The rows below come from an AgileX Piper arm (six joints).
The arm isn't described. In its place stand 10 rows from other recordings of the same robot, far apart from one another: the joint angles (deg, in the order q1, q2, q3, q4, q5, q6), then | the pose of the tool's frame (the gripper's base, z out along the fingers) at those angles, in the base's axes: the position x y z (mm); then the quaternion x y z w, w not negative.
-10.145, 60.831, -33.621, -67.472, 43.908, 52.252 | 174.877, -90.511, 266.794, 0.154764, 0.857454, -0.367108, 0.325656
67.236, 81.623, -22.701, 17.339, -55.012, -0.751 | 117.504, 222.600, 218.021, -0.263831, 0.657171, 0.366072, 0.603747
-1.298, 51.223, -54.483, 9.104, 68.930, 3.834 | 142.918, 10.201, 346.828, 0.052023, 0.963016, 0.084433, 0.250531
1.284, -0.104, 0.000, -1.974, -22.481, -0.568 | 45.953, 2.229, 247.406, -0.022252, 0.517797, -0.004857, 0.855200
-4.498, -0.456, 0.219, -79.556, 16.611, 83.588 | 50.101, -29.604, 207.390, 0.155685, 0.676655, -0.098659, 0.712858
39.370, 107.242, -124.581, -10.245, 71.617, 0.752 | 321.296, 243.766, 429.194, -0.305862, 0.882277, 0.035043, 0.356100
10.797, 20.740, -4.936, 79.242, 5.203, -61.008 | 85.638, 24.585, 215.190, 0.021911, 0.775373, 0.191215, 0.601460
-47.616, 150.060, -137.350, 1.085, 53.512, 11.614 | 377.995, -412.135, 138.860, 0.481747, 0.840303, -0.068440, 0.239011
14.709, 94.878, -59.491, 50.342, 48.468, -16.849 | 296.158, 131.967, 225.181, -0.004590, 0.934743, 0.342560, 0.094269
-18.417, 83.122, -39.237, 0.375, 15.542, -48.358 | 252.835, -84.022, 193.663, -0.243334, 0.920593, -0.166582, 0.256022
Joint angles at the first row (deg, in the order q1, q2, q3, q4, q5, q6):
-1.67, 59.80, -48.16, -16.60, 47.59, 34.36
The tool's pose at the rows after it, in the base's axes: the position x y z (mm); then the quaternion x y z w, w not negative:
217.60, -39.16, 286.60, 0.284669, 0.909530, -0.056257, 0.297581
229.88, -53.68, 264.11, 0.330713, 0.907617, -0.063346, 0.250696
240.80, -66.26, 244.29, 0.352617, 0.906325, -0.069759, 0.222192
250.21, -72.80, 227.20, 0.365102, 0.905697, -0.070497, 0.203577
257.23, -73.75, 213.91, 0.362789, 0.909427, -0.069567, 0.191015
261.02, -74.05, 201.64, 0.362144, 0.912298, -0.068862, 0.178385
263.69, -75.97, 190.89, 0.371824, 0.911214, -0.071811, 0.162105
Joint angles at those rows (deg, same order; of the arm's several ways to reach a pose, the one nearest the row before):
-4.82, 66.50, -48.16, -18.74, 45.22, 39.46
-8.32, 72.12, -48.16, -17.95, 45.05, 41.52
-10.98, 77.05, -48.16, -17.88, 43.30, 42.13
-12.15, 81.14, -48.16, -17.94, 41.33, 43.12
-12.16, 84.09, -48.05, -17.94, 39.67, 43.25
-12.16, 86.40, -47.58, -17.94, 38.35, 43.51
-12.39, 88.64, -47.52, -18.29, 38.10, 44.89

